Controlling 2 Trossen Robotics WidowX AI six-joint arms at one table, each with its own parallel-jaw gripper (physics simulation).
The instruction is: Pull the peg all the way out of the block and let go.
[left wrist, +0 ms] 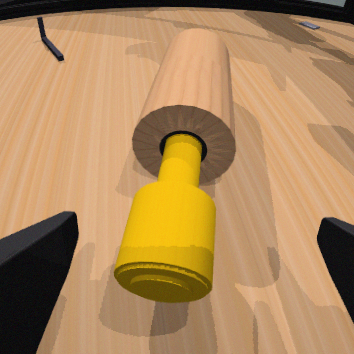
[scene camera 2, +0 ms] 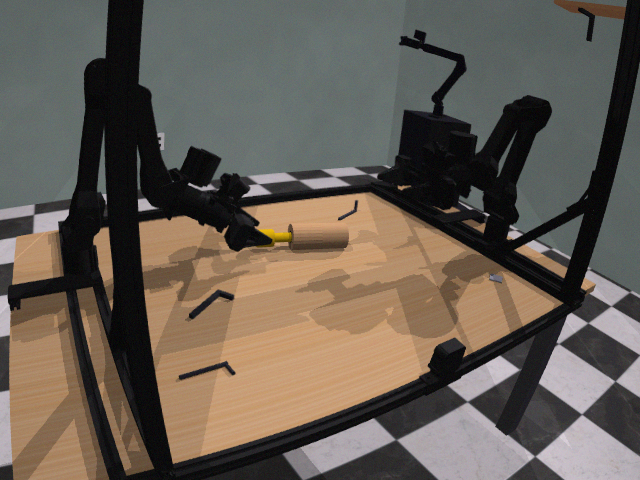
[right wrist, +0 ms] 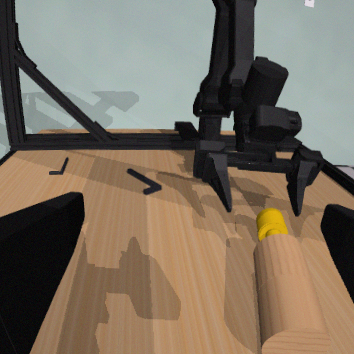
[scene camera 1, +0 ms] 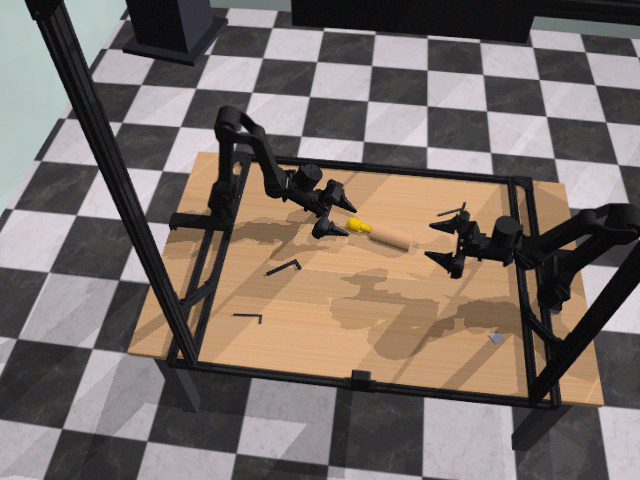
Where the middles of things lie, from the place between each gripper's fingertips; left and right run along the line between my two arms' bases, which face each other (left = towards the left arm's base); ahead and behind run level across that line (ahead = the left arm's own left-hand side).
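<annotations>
Counting from my right hand, I find the wooden cylinder block (scene camera 2: 305,236) 100 mm to the left of it, 90 mm ahead of it and 150 mm below it. The yellow peg (left wrist: 166,254) is 180 mm to the left of that same right hand, and it also lies 100 mm ahead of it and 150 mm below it. Going by their middles, the wooden cylinder block is the nearest to my right hand of the things named here.
From my left hand, the yellow peg is 4 cm to the right, 1 cm ahead and 2 cm below, while the wooden cylinder block is 12 cm to the right and 2 cm below. By its middle, the block is nearer to my left hand than to my right hand.
</annotations>
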